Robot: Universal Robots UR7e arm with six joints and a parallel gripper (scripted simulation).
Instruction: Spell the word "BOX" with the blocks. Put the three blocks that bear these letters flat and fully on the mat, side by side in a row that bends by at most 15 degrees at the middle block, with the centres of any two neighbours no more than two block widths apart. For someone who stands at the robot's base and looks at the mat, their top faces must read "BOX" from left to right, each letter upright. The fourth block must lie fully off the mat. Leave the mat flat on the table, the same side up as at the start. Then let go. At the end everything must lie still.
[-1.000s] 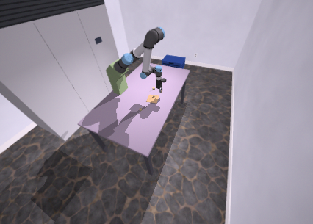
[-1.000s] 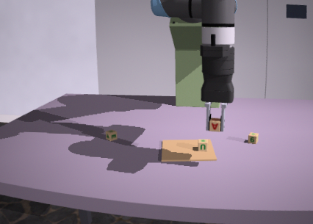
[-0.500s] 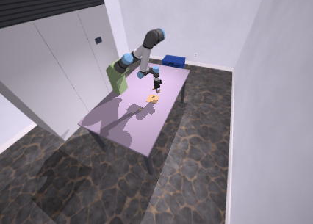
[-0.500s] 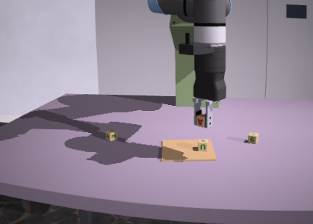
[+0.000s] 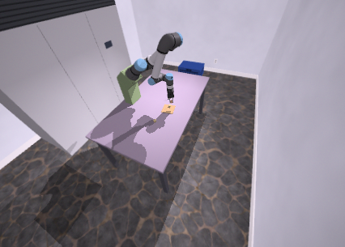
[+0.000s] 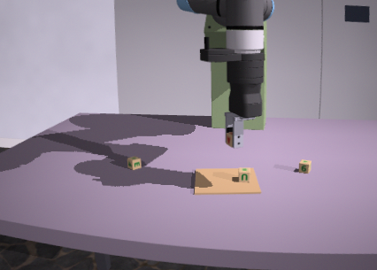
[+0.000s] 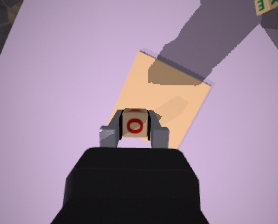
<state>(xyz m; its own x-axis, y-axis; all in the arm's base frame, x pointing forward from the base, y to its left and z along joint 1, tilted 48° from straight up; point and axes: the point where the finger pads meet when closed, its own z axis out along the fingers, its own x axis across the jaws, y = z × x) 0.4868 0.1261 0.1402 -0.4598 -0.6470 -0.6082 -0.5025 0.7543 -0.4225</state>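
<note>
Right now the mat is 11 cm below my hand, 3 cm to the right of it and 3 cm behind it.
</note>
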